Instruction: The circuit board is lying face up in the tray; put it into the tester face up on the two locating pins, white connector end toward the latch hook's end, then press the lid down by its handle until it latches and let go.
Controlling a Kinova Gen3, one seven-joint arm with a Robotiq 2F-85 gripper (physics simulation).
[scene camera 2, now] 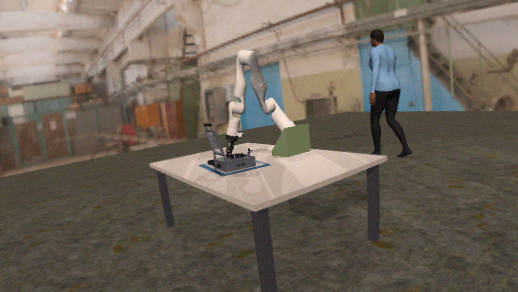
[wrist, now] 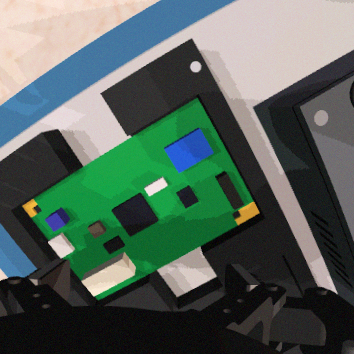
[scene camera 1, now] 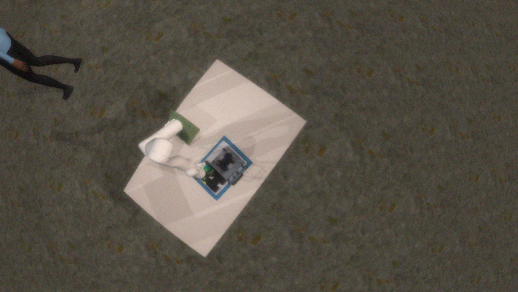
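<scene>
The green circuit board lies face up in the black tray. In the wrist view its cream-white connector is at the lower left and a blue block is at the upper right. My gripper is open and empty, low by the board's lower edge; one finger is near the connector corner, the other over the tray's right part. The grey tester stands beside the tray. Its lid is raised, with a dark handle on top. The latch hook stands at the opposite end.
Tray and tester stand inside a blue-bordered area on the table. A green wedge-shaped mount stands at the arm's base. A person stands on the floor away from the table.
</scene>
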